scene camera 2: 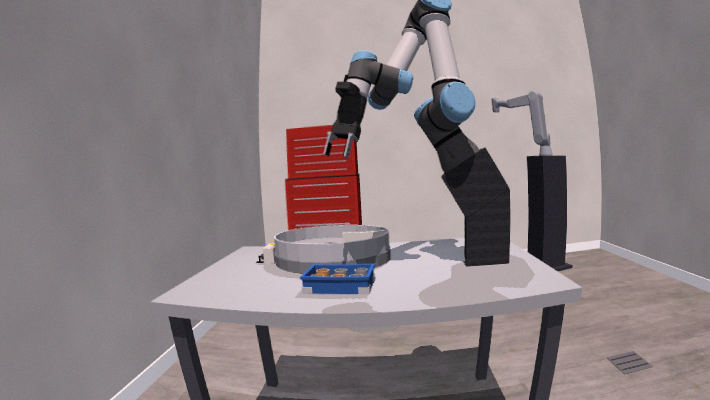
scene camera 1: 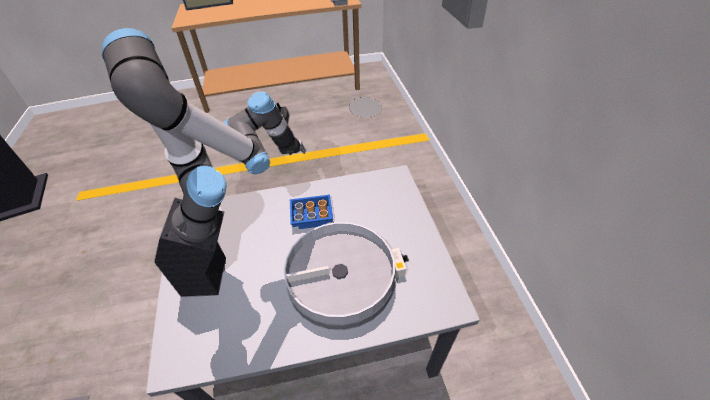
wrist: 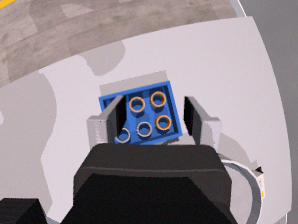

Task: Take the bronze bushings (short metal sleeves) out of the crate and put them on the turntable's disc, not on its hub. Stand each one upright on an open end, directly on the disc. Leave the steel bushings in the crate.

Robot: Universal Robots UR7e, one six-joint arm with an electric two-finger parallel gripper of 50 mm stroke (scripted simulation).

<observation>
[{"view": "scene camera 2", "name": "my gripper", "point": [335,156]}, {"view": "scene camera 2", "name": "blue crate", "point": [330,284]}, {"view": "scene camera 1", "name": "turntable disc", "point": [359,270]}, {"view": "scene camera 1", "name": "blue crate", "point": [297,225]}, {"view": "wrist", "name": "my gripper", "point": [155,107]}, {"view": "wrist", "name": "blue crate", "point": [149,113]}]
</observation>
